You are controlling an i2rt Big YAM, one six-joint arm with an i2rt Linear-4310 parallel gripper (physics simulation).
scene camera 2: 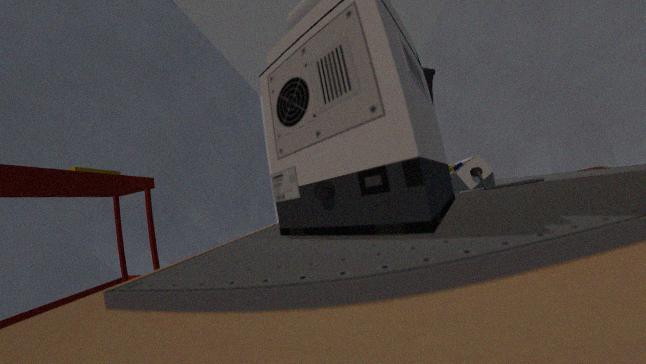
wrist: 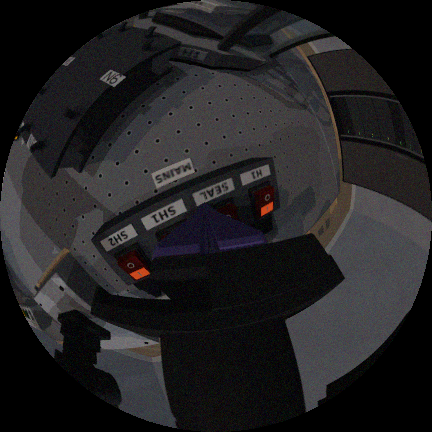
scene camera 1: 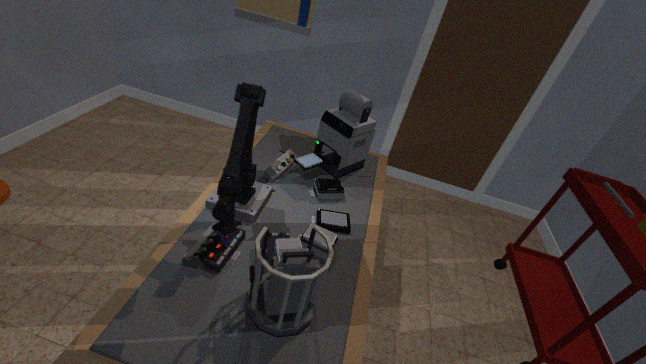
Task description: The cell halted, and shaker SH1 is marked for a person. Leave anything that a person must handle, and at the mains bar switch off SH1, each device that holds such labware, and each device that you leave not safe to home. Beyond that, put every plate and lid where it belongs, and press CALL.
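Frame: origin at the arm's base, x right, y ahead, z up, level; metres.
Where they show: gripper, between the fingertips: (wrist: 204, 209) (scene camera 1: 226, 246); arm's base, origin of its link: (wrist: 81, 324) (scene camera 1: 242, 195).
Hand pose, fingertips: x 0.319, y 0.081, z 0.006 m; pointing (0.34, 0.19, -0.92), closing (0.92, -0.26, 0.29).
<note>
Things, the pixels of their top centre, and the offset from my fingertips. "spot": a spot on its surface instead.
- mains bar, a spot on its surface: (wrist: 186, 192) spot: dx -0.008, dy +0.020, dz -0.003 m
- SH2 switch, centre of its top: (wrist: 134, 270) dx -0.086, dy -0.015, dz +0.010 m
- H1 switch, centre of its top: (wrist: 268, 202) dx +0.064, dy -0.023, dz +0.010 m
- SEAL switch, centre of its top: (wrist: 229, 224) dx +0.014, dy -0.020, dz +0.010 m
- sealer, centre of its top: (scene camera 1: 357, 94) dx -0.896, dy +0.281, dz +0.413 m
- black-topped device, centre of its top: (scene camera 1: 330, 183) dx -0.582, dy +0.291, dz +0.026 m
- black-framed pale plate, centre of its top: (scene camera 1: 334, 218) dx -0.377, dy +0.369, dz -0.013 m
- button box, centre of its top: (scene camera 2: 456, 161) (scene camera 1: 283, 157) dx -0.656, dy -0.003, dz +0.041 m
- tall round cage, centre of its top: (scene camera 1: 295, 242) dx +0.128, dy +0.285, dz +0.299 m
- pale block, centre of its top: (scene camera 1: 290, 252) dx +0.105, dy +0.275, dz +0.219 m
- dark board labelled N6, a spot on its surface: (wrist: 92, 100) spot: dx -0.050, dy +0.130, dz +0.017 m
My gripper (scene camera 1: 228, 233) (wrist: 204, 209) is shut and empty. Its purple fingertips are low over the mains bar (scene camera 1: 223, 250) (wrist: 186, 192), by the SH1 and SEAL switches. The SH2 switch (wrist: 134, 265) and H1 switch (wrist: 265, 201) glow orange. The fingers hide most of the SH1 switch and the lower part of the SEAL switch (wrist: 229, 212). A pale plate (scene camera 1: 309, 160) lies before the sealer (scene camera 1: 346, 137) (scene camera 2: 345, 110). A black-topped device (scene camera 1: 328, 189) and a black-framed pale plate (scene camera 1: 333, 219) stand along the far side. The button box (scene camera 1: 282, 164) (scene camera 2: 472, 172) has coloured buttons; CALL is unreadable.
A tall round cage (scene camera 1: 294, 274) stands near the mains bar, with a pale block (scene camera 1: 288, 246) showing through its top. A dark board labelled N6 (wrist: 92, 100) lies beyond the bar in the wrist view. A red cart (scene camera 1: 540, 280) (scene camera 2: 135, 183) stands off the table.
</note>
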